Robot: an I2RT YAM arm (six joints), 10 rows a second.
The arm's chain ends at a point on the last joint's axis. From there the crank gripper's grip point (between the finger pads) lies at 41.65 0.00 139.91 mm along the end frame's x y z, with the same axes.
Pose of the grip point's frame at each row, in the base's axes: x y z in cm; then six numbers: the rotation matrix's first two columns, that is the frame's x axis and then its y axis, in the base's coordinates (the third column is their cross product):
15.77, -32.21, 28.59, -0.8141, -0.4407, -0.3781, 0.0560, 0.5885, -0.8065
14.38, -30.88, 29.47, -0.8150, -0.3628, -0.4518, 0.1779, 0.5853, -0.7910
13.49, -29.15, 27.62, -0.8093, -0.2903, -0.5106, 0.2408, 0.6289, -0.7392
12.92, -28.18, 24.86, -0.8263, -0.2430, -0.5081, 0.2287, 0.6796, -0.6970
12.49, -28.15, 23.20, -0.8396, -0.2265, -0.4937, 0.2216, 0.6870, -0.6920
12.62, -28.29, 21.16, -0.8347, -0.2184, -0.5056, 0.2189, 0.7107, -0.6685
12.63, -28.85, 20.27, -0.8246, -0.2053, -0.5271, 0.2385, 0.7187, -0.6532
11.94, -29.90, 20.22, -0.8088, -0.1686, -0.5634, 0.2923, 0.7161, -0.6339
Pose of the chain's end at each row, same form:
11.07, -20.89, 36.52, -0.8141, -0.4407, -0.3781, 0.0560, 0.5885, -0.8065
10.06, -19.22, 37.12, -0.8150, -0.3628, -0.4518, 0.1779, 0.5853, -0.7910
9.37, -17.85, 35.89, -0.8093, -0.2903, -0.5106, 0.2408, 0.6289, -0.7392
9.16, -17.48, 34.06, -0.8263, -0.2430, -0.5081, 0.2287, 0.6796, -0.6970
9.05, -17.55, 32.62, -0.8396, -0.2265, -0.4937, 0.2216, 0.6870, -0.6920
9.03, -18.02, 30.90, -0.8347, -0.2184, -0.5056, 0.2189, 0.7107, -0.6685
8.89, -18.70, 30.07, -0.8246, -0.2053, -0.5271, 0.2385, 0.7187, -0.6532
8.17, -19.72, 29.98, -0.8088, -0.1686, -0.5634, 0.2923, 0.7161, -0.6339

